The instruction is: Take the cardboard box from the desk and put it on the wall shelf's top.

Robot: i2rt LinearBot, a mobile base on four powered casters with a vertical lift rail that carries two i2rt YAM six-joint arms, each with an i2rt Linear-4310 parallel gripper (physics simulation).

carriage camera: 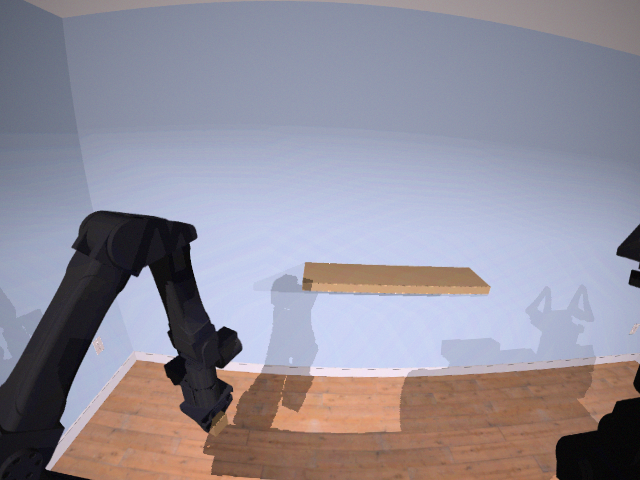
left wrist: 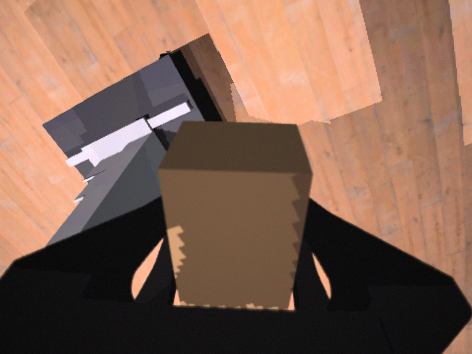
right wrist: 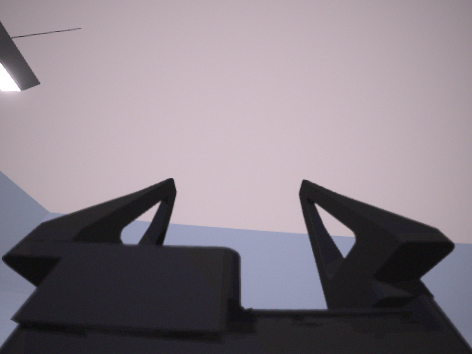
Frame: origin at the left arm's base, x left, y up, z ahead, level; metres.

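Seen in the pictures: left gripper, fingertip midpoint: (carriage camera: 213, 423) (left wrist: 238, 197); right gripper, fingertip midpoint: (right wrist: 237, 185).
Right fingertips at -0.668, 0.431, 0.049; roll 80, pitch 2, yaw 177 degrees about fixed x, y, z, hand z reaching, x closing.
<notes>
A point is followed by its place in that frame, as x, y, z.
The cardboard box (carriage camera: 219, 423) @[-0.139, -0.161, 0.248] (left wrist: 235, 235) @[-0.105, -0.156, 0.269] is a small brown block between the fingers of my left gripper (carriage camera: 212, 424) @[-0.115, -0.191, 0.263] (left wrist: 238, 197) @[-0.115, -0.191, 0.263], which is shut on it. In the carriage camera both are at the lower left, over the wooden floor, lower in the picture than the shelf and to its left. The wall shelf (carriage camera: 392, 275) @[-0.801, -0.292, 1.249] is a long tan board on the blue wall, right of the picture's middle, with its top face visible. My right gripper (right wrist: 237, 185) @[-0.668, 0.431, 0.049] is open and empty, pointing up toward the ceiling. The desk does not show in these views.
The blue wall (carriage camera: 330, 196) @[-0.415, 0.131, 1.393] rises behind the wooden floor (carriage camera: 351, 403) @[-0.641, -1.292, 1.132], with a white baseboard (carriage camera: 382, 371) @[-0.909, -1.227, 1.375] between them. In the left wrist view part of the robot's dark base (left wrist: 120, 100) @[-0.137, -0.992, -0.219] stands on the floor. A ceiling lamp (right wrist: 9, 80) @[-0.043, 0.786, 0.093] shows in the right wrist view.
</notes>
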